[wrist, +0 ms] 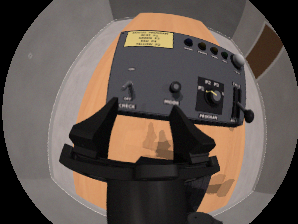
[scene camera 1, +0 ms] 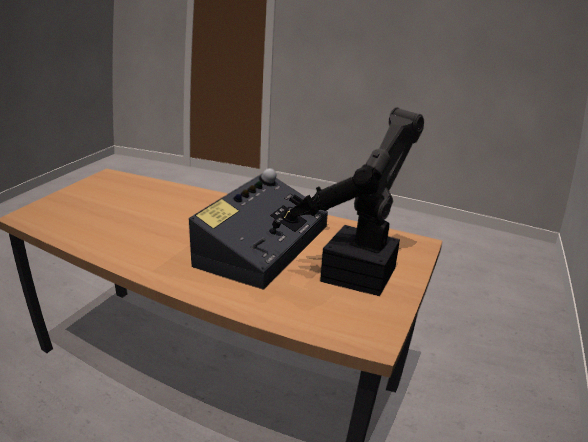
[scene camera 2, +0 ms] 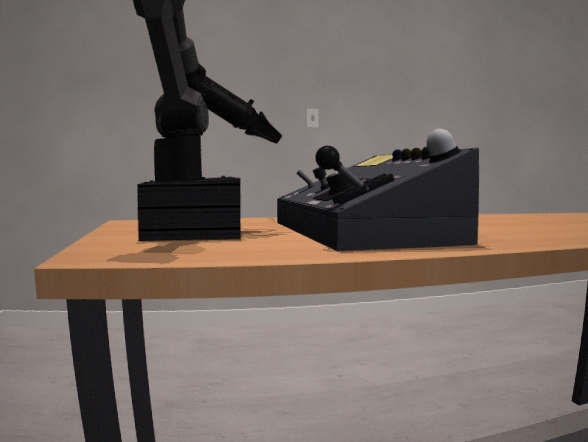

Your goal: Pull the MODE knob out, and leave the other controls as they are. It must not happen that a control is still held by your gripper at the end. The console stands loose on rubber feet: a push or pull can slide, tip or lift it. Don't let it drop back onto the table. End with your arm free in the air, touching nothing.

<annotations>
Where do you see a dark console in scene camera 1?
222, 236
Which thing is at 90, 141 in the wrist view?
My gripper.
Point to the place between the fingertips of my gripper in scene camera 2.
At 275, 136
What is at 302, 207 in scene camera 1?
My gripper.
</annotations>
